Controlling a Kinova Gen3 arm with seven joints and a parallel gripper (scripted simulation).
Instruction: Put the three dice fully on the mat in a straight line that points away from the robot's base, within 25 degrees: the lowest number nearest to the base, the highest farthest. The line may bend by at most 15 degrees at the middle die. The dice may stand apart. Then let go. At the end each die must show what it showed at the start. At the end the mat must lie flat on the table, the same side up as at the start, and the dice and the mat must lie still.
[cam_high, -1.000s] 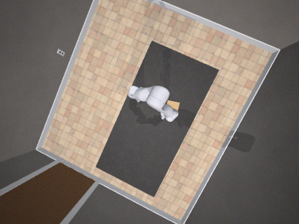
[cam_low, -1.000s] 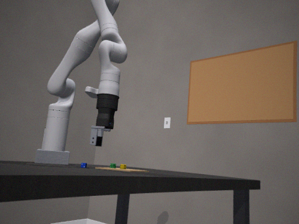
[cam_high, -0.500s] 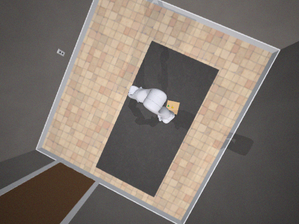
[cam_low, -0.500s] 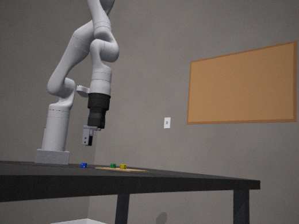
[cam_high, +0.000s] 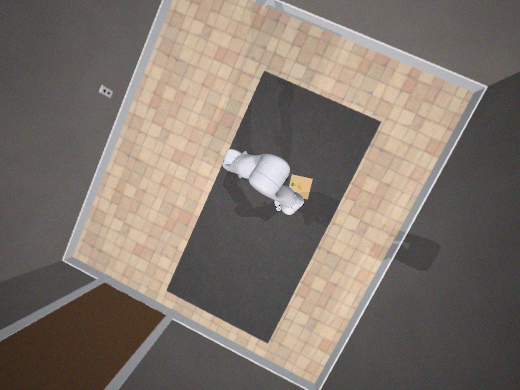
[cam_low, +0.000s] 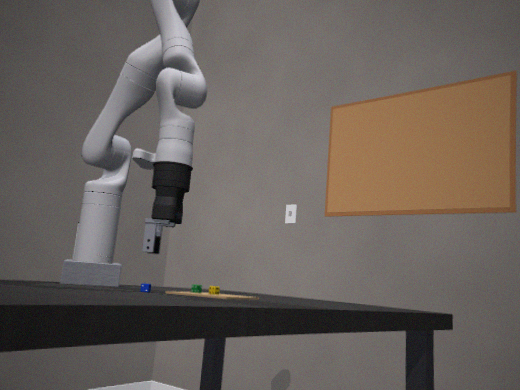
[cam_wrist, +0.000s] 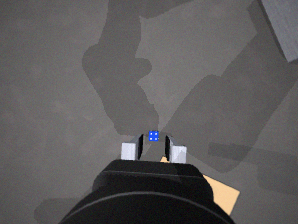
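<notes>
My gripper is now 9 cm above the blue die. Also, from my hand: green die: 2 cm ahead, 11 cm to the left, 8 cm below; then mat: 7 cm ahead, 12 cm to the left, 9 cm below; then yellow die: 7 cm ahead, 12 cm to the left, 8 cm below.
</notes>
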